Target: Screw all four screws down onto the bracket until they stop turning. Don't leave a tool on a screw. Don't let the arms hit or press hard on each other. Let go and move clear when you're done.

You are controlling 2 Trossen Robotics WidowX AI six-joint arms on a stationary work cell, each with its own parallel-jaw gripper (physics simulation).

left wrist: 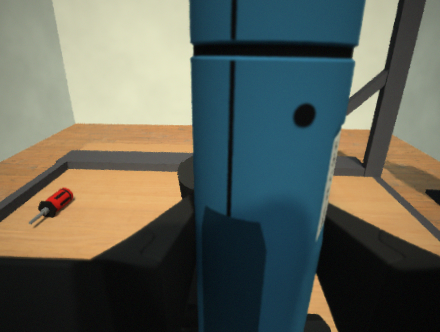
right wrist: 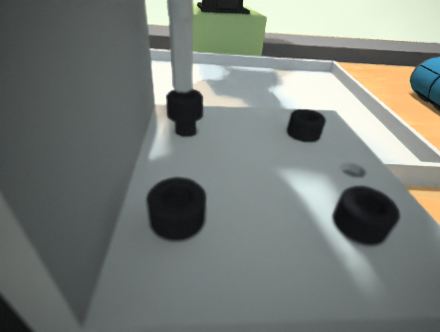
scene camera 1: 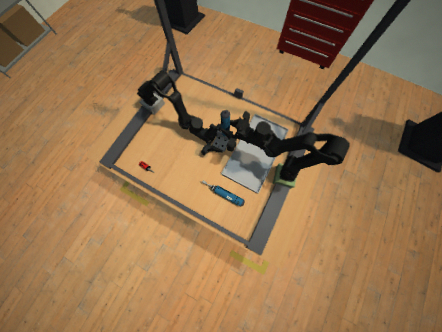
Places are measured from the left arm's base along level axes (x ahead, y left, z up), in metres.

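Pixels of known places: left gripper, fingertip midpoint: [left wrist: 251,204] [scene camera 1: 221,124]; right gripper, fingertip midpoint: [right wrist: 238,196] [scene camera 1: 225,147]; left arm's base at its link origin: [right wrist: 222,9] [scene camera 1: 286,174]; right arm's base at its link origin: [scene camera 1: 150,100].
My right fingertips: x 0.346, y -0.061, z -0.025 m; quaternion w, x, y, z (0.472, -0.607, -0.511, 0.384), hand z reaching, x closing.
Note:
Ahead of a thing's pixels: the offset from my right fingertips to its top centre.
My left gripper [scene camera 1: 229,131] [left wrist: 251,204] is shut on an upright blue power screwdriver {dz +0.287, dx +0.008, dy -0.022 m} [scene camera 1: 225,119] [left wrist: 270,165]. Its grey bit {dz +0.066, dx +0.005, dy -0.022 m} [right wrist: 181,50] reaches down to the far-left screw {dz +0.048, dx +0.008, dy -0.022 m} [right wrist: 185,107] in the right wrist view and appears to touch its head. That screw stands raised, with part of its narrower shank showing. The far-right screw {dz +0.043, dx +0.013, dy +0.013 m} [right wrist: 306,125], near-left screw {dz +0.045, dx +0.043, dy -0.027 m} [right wrist: 176,207] and near-right screw {dz +0.043, dx +0.048, dy +0.008 m} [right wrist: 366,215] have their heads close to the plate of the grey bracket [right wrist: 250,200] [scene camera 1: 220,141]. My right gripper [scene camera 1: 213,142] is shut on the bracket; its fingertips are hidden in the right wrist view.
A second blue power screwdriver {dz +0.012, dx -0.060, dy +0.239 m} [scene camera 1: 228,195] [right wrist: 430,82] lies at the front. A small red screwdriver {dz +0.001, dx +0.374, dy +0.232 m} [scene camera 1: 145,165] [left wrist: 60,200] lies at the left front. A shallow grey tray {dz -0.013, dx -0.169, dy -0.039 m} [scene camera 1: 242,174] [right wrist: 292,62] lies beneath the left arm. The two grippers are close together.

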